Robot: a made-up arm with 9 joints.
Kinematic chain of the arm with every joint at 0, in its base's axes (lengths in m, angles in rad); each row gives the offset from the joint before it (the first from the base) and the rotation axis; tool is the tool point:
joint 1: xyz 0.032 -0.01 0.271 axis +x
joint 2: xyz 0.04 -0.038 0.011 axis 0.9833 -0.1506 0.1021
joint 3: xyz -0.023 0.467 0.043 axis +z
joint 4: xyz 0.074 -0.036 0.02 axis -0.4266 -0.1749 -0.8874
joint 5: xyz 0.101 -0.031 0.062 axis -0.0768 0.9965 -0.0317
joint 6: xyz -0.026 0 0.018 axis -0.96 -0.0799 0.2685
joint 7: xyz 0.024 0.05 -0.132 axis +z
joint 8: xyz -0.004 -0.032 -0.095 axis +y
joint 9: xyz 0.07 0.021 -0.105 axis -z
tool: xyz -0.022 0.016 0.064
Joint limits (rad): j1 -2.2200..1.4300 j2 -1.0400..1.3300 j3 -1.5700..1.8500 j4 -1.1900..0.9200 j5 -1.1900..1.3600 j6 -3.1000..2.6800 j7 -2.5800..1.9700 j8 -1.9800..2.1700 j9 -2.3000..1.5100
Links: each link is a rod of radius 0.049 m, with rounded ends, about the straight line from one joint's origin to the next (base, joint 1, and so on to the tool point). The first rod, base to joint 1, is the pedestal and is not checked.
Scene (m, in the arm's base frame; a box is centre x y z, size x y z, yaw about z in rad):
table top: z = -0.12
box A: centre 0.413 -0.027 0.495 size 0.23 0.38 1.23 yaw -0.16
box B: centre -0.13 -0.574 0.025 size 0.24 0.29 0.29 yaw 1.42
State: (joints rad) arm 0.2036 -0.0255 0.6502 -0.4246 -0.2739 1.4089 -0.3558 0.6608 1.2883
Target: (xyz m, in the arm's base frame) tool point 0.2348 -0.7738 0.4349
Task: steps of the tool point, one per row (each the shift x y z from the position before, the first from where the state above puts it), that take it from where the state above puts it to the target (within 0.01 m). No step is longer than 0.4 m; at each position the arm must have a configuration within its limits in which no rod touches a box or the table.
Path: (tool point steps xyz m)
1: -0.0895 0.1295 0.1193
2: -0.1485 0.0595 0.1413
3: -0.1794 -0.0265 0.1210
4: -0.1727 -0.1003 0.0650
5: -0.1301 -0.1413 -0.0044
6: 0.0808 -0.1687 0.2532
7: 0.1388 -0.3149 0.1197
8: 0.1430 -0.3510 -0.0957
9: 0.0917 -0.2557 -0.2820
10: 0.0103 -0.0931 -0.3538

